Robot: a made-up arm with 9 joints.
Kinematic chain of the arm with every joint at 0, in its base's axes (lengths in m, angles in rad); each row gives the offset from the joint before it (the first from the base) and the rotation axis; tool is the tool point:
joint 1: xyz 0 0 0.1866 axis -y
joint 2: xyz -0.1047 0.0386 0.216 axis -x
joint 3: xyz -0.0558 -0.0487 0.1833 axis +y
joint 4: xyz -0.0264 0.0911 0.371 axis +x
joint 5: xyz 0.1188 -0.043 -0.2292 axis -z
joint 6: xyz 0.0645 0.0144 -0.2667 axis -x
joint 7: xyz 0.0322 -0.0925 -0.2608 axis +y
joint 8: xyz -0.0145 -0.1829 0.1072 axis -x
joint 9: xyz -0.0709 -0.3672 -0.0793 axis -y
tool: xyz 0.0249 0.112 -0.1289
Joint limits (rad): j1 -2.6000..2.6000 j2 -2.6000..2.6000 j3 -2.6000..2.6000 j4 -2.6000..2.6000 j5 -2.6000..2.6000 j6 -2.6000..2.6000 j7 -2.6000..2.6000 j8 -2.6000..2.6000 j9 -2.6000..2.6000
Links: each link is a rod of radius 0.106 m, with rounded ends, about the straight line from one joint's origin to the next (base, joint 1, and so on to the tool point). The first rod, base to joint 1, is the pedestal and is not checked.
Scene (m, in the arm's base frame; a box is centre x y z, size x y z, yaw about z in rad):
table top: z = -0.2
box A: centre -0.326 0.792 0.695 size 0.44 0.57 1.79 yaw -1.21
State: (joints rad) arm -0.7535 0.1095 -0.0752 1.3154 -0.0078 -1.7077 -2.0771 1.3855 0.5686
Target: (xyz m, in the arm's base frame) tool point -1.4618 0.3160 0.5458
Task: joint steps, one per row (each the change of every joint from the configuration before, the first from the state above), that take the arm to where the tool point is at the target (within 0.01 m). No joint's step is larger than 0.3 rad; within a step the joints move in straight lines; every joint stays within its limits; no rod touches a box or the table.
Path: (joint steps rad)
1: 0.2686 -0.1141 0.1241 0.2569 0.0028 0.1474 -0.1046 -0.0179 -0.2267
2: 0.2686 -0.1140 0.1241 0.2569 0.0028 0.1474 -0.1046 -0.0180 -0.2267
3: 0.2687 -0.1141 0.1241 0.2570 0.0029 0.1473 -0.1045 -0.0179 -0.2266
4: 0.2686 -0.1141 0.1240 0.2569 0.0028 0.1474 -0.1046 -0.0179 -0.2267
5: 0.2686 -0.1141 0.1241 0.2569 0.0028 0.1474 -0.1046 -0.0180 -0.2267
6: 0.1481 0.1105 -0.1849 -0.2296 0.0183 -0.1965 0.0192 0.1313 0.2095
7: 0.1481 0.1105 -0.1850 -0.2297 0.0183 -0.1965 0.0192 0.1312 0.2096
8: 0.1481 0.1106 -0.1850 -0.2296 0.0184 -0.1965 0.0192 0.1312 0.2095
9: 0.1481 0.1105 -0.1849 -0.2296 0.0183 -0.1965 0.0192 0.1313 0.2095
10: -0.2277 -0.0690 -0.1997 0.0637 -0.1214 -0.1395 0.1085 -0.0724 0.0938
11: -0.2277 -0.0690 -0.1997 0.0637 -0.1214 -0.1395 0.1085 -0.0724 0.0937
12: -0.2277 -0.0690 -0.1996 0.0638 -0.1214 -0.1395 0.1085 -0.0723 0.0937

